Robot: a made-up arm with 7 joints.
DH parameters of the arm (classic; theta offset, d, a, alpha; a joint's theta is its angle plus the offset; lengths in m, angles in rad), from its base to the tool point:
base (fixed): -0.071 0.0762 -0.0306 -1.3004
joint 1: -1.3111 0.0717 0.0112 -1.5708
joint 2: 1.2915 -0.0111 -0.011 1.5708
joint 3: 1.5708 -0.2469 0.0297 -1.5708
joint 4: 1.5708 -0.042 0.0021 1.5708
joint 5: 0 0.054 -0.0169 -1.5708
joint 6: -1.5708 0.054 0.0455 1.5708
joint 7: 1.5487 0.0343 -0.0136 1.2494
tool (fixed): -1.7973 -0.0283 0 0
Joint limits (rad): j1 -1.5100..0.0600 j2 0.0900..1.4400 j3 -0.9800..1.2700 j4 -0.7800..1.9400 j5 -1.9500..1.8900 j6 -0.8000..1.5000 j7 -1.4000..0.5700
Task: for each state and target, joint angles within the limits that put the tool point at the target. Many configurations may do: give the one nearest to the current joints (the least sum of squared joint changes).
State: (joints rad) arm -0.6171 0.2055 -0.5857 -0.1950 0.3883 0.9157 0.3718
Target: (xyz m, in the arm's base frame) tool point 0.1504 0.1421 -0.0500
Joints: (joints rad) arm -0.6628 0.6602 -0.3766 -0.0424 0.3078 0.9930 0.3880
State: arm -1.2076 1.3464 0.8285 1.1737 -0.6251 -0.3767 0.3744
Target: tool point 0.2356 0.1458 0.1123
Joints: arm -1.5018 0.4194 0.4383 0.8106 -0.3516 -0.5945 0.3720
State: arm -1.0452 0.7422 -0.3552 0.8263 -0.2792 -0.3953 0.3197
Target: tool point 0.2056 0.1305 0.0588
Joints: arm -1.2143 0.6725 -0.3669 0.4597 -0.1265 -0.5266 0.3168
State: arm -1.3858 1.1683 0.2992 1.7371 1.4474 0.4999 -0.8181
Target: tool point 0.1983 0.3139 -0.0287
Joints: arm -0.8501 1.0366 0.1953 1.9400 1.4834 0.5511 -1.1220
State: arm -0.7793 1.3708 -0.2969 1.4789 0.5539 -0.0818 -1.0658
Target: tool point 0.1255 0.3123 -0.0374
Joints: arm -0.4819 1.1566 -0.4334 1.4315 0.6054 -0.1226 -1.0023
